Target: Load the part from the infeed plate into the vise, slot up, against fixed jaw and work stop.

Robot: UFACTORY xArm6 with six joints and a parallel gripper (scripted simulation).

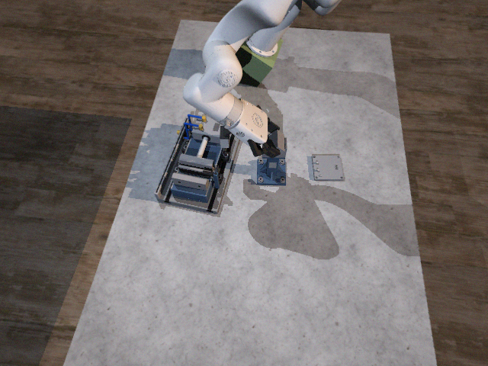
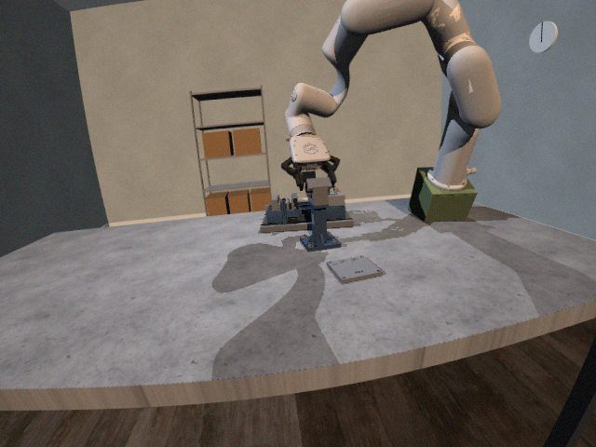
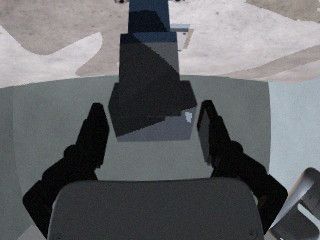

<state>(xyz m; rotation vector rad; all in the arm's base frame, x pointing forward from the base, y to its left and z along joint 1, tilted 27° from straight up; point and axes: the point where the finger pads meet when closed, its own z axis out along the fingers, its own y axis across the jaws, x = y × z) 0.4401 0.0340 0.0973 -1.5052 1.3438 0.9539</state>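
Now: the part 20 mm below my hand and 10 mm to the left of it. The rest, counted from my hand: air cylinder rod: 210 mm to the right, 90 mm below, 10 mm behind; then air cylinder: 200 mm to the right, 90 mm below, 90 mm behind; then blue vise body: 210 mm to the right, 130 mm below.
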